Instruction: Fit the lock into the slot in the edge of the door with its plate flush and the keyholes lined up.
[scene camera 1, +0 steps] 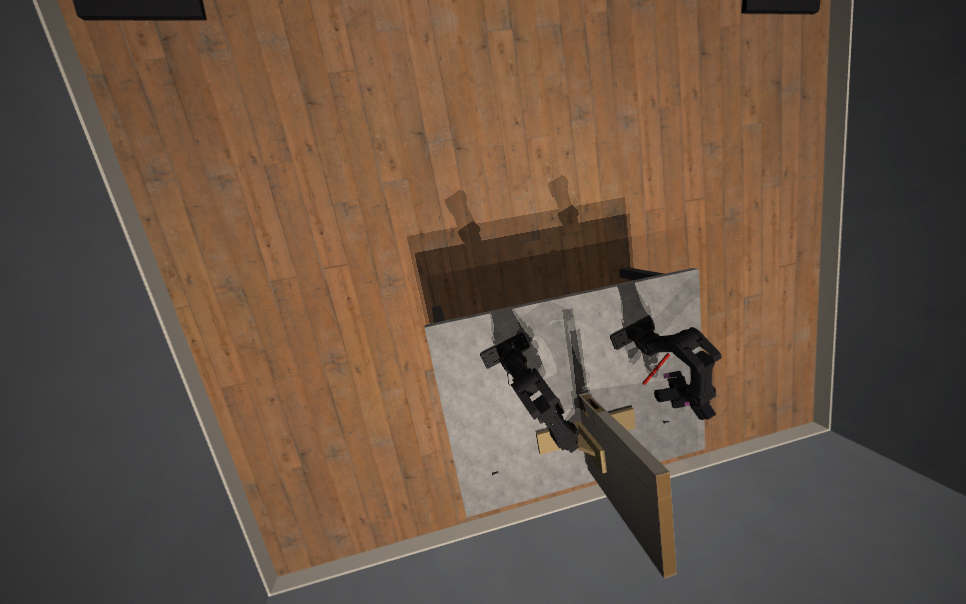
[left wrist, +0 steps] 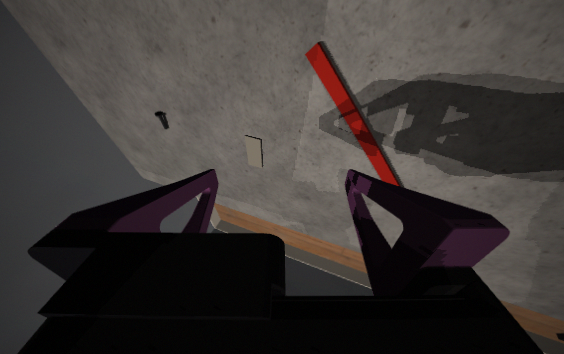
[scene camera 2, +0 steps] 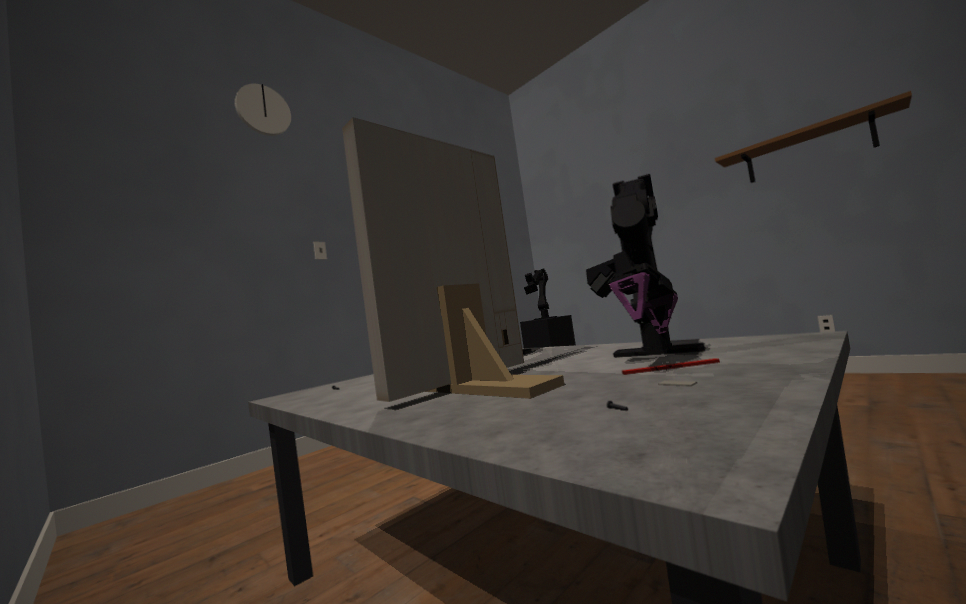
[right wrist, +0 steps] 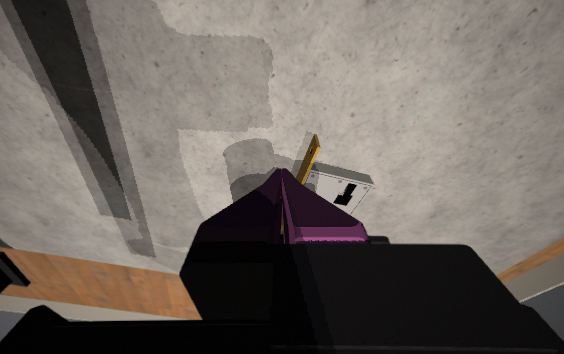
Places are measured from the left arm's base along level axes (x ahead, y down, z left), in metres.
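Pixels of known places: left gripper, fingertip midpoint: (scene camera 1: 668, 387) (left wrist: 281, 176) (scene camera 2: 650, 327); right gripper, fingertip midpoint: (right wrist: 281, 177); left arm's base, link origin: (scene camera 1: 631, 332) (scene camera 2: 657, 352); right arm's base, link origin: (scene camera 1: 504, 350).
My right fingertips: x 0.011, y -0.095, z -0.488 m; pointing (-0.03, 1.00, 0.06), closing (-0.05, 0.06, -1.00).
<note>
For each thing: its top centre in the pictures, then the offset to it from my right fingertips. "spot": a spot on its surface instead.
- lock, surface spot: (right wrist: 361, 191) spot: dx -0.081, dy +0.078, dz -0.081 m
- open slot, surface spot: (scene camera 1: 592, 403) spot: dx +0.142, dy +0.011, dz +0.181 m
- small keyhole, surface spot: (scene camera 2: 505, 336) spot: dx +0.172, dy +0.005, dz +0.178 m
- red bar, top centre: (left wrist: 363, 136) (scene camera 2: 669, 364) (scene camera 1: 656, 369) dx +0.207, dy +0.089, dz +0.530 m
- small pale plate, top centre: (left wrist: 253, 153) (scene camera 2: 677, 382) dx +0.344, dy +0.093, dz +0.549 m
- dark screw, top centre: (scene camera 2: 617, 401) (left wrist: 159, 123) dx +0.484, dy +0.085, dz +0.486 m
- wooden support foot, surface spot: (scene camera 2: 544, 386) spot: dx +0.377, dy +0.085, dz +0.344 m
The lock (right wrist: 361, 191), a grey case with a keyhole and a brass faceplate, rests on the table just beyond and under my right fingers in the right wrist view. The fingers hide part of it. My right gripper (right wrist: 281, 177) is shut, its tips together, with nothing seen held between them. The door (scene camera 1: 630, 473) (scene camera 2: 427, 249) stands upright in wooden supports. The open slot (scene camera 1: 592, 403) is in its edge facing the arms, and a small keyhole (scene camera 2: 505, 336) shows in its face. My left gripper (left wrist: 281, 176) (scene camera 2: 649, 326) is open and empty, above the table.
A red bar (scene camera 1: 656, 368) (scene camera 2: 671, 366) (left wrist: 345, 105), a small pale plate (scene camera 2: 677, 383) (left wrist: 254, 151) and a dark screw (scene camera 2: 616, 405) (left wrist: 162, 120) lie near my left gripper. Another screw (scene camera 1: 494, 472) lies on the door's other side. A wooden support foot (scene camera 2: 544, 386) sticks out beside the door.
</note>
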